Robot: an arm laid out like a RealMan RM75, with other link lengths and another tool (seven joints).
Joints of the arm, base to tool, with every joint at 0 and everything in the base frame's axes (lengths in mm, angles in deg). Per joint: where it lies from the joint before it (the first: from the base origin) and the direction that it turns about. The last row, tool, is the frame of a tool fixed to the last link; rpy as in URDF.
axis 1: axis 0 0 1 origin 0 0 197.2
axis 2: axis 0 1 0 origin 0 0 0
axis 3: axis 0 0 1 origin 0 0 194.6
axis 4: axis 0 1 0 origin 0 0 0
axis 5: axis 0 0 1 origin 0 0 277.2
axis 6: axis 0 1 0 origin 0 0 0
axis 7: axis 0 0 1 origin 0 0 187.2
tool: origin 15 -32 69 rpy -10.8 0 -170.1
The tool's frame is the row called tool.
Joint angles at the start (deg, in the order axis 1, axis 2, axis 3, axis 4, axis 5, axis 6, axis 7):
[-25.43 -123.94 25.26 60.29 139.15 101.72 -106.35]
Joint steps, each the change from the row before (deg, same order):
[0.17 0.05 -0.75 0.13 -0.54 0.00 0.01]
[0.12 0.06 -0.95 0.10 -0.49 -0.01 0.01]
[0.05 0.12 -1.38 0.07 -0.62 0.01 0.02]
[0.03 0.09 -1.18 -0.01 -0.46 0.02 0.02]
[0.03 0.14 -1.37 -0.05 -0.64 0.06 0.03]
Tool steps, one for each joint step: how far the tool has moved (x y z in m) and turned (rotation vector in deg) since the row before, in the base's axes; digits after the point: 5 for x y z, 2 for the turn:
[-0.00100 0.00089 0.00413 0.99 -0.50 0.33]
[-0.00141 0.00098 0.00467 1.11 -0.53 0.42]
[-0.00170 0.00155 0.00656 1.52 -0.74 0.53]
[-0.00161 0.00092 0.00509 1.20 -0.65 0.48]
[-0.00155 0.00111 0.00619 1.44 -0.82 0.49]

